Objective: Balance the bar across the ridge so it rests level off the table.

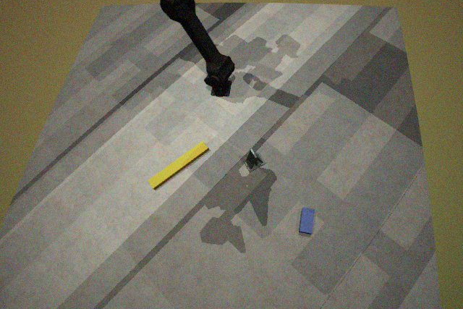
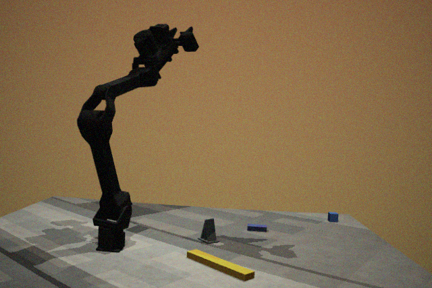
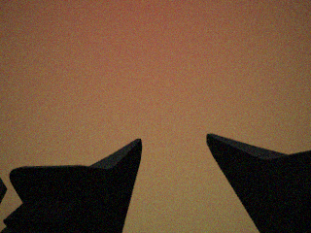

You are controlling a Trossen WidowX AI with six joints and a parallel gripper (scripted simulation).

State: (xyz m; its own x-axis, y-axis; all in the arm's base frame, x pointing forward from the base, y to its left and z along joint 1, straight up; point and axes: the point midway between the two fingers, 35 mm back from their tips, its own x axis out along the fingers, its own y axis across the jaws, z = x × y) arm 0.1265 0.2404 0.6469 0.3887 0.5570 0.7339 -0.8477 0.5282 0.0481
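My gripper tip is now 160 mm short of the yellow bar, 350 mm to the left of it and 660 mm above it. The rest, counted from my gripper tip: flat blue block 280 mm ahead, 50 mm to the left, 660 mm below; then small blue cube 600 mm ahead, 240 mm to the left, 660 mm below.
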